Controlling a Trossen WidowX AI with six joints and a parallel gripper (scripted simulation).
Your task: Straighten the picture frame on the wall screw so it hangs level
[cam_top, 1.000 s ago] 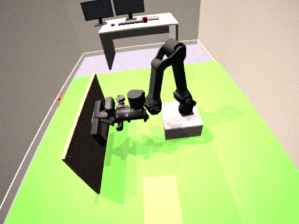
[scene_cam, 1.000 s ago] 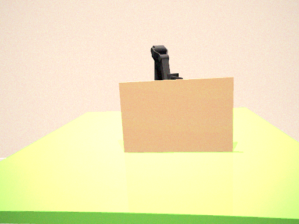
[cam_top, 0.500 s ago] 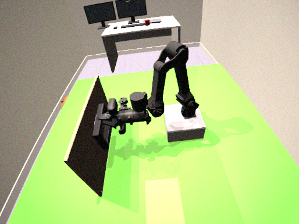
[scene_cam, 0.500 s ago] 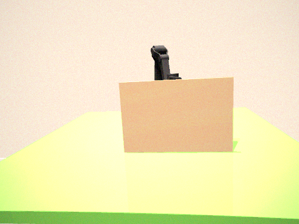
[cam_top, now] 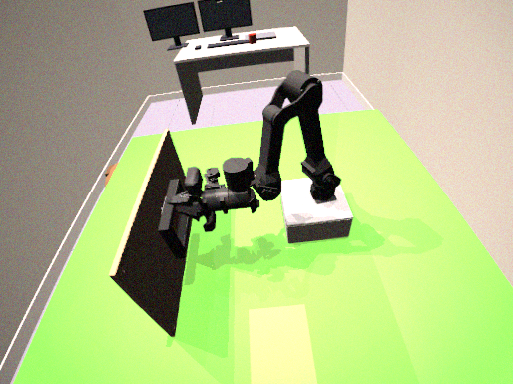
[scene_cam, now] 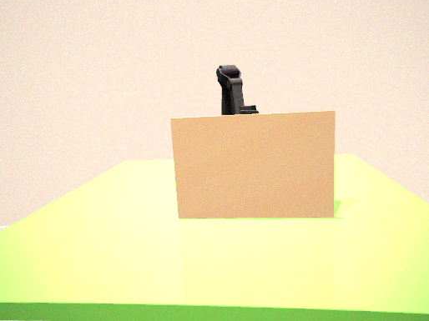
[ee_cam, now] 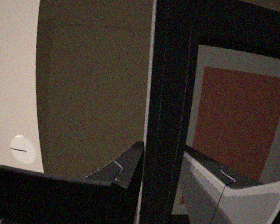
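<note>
Right now the picture frame is 5 cm below my gripper tip. From my gripper tip the other things lie so: tan wall board 7 cm below, 2 cm ahead, 1 cm to the left.
</note>
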